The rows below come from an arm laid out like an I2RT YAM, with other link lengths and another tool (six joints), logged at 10 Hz.
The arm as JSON. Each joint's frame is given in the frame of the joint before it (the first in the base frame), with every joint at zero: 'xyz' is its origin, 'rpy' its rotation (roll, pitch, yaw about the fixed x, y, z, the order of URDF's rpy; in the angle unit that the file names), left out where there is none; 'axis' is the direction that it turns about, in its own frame. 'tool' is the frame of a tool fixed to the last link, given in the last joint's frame.
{
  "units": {
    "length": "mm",
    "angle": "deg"
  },
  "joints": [
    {
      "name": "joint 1",
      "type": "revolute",
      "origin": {
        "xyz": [
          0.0,
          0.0,
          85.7
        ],
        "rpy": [
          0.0,
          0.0,
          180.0
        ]
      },
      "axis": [
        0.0,
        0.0,
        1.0
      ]
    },
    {
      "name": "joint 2",
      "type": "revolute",
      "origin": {
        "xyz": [
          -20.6,
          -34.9,
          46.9
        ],
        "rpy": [
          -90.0,
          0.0,
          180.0
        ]
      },
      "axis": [
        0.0,
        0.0,
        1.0
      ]
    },
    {
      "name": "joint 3",
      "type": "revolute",
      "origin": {
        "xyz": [
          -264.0,
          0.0,
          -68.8
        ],
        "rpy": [
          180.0,
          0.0,
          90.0
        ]
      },
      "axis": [
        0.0,
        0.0,
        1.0
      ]
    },
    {
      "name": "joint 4",
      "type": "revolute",
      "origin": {
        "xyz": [
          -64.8,
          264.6,
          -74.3
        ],
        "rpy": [
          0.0,
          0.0,
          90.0
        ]
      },
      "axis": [
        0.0,
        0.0,
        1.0
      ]
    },
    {
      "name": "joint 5",
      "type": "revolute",
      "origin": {
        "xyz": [
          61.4,
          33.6,
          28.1
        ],
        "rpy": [
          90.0,
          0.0,
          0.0
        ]
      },
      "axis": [
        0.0,
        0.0,
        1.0
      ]
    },
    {
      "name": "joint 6",
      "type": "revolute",
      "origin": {
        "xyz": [
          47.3,
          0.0,
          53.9
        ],
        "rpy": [
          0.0,
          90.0,
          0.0
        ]
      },
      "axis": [
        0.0,
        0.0,
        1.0
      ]
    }
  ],
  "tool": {
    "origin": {
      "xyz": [
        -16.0,
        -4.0,
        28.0
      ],
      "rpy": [
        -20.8,
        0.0,
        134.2
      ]
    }
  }
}
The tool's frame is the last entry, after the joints.
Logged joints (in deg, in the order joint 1, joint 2, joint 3, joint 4, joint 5, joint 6), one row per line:
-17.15, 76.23, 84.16, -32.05, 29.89, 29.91
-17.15, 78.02, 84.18, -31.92, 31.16, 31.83
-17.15, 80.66, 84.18, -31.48, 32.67, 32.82
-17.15, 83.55, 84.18, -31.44, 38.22, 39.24
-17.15, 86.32, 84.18, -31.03, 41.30, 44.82
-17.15, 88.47, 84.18, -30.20, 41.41, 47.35
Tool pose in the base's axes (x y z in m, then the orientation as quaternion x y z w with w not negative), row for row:
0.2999, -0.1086, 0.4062, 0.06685, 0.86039, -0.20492, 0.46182
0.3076, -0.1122, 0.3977, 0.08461, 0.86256, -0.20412, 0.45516
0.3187, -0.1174, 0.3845, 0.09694, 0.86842, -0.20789, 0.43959
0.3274, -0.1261, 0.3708, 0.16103, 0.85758, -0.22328, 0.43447
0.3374, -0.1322, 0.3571, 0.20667, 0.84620, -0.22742, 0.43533
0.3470, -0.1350, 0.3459, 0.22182, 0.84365, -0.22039, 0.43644
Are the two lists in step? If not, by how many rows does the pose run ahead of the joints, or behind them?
They are in step.
